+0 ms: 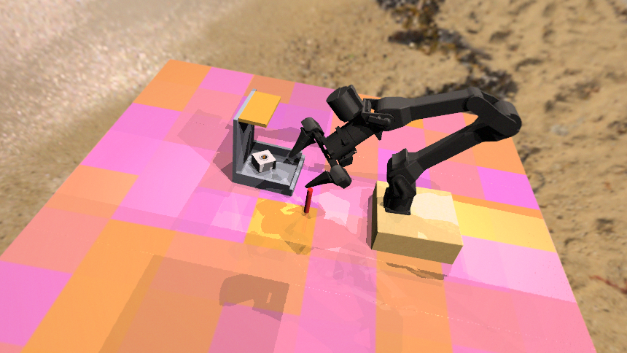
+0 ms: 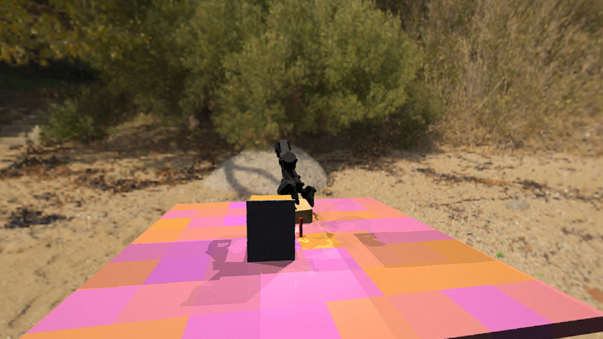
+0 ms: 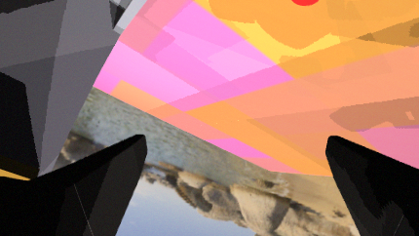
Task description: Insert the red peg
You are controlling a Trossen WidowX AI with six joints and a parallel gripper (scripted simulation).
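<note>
My gripper tip is now 100 mm above the red peg, 40 mm past it and 10 mm to the left of it. The rest, counted from my gripper tip: orange roof: 150 mm to the right, 120 mm ahead, 60 mm above; then dark back wall: 160 mm to the right, 160 mm ahead, 30 mm below.
</note>
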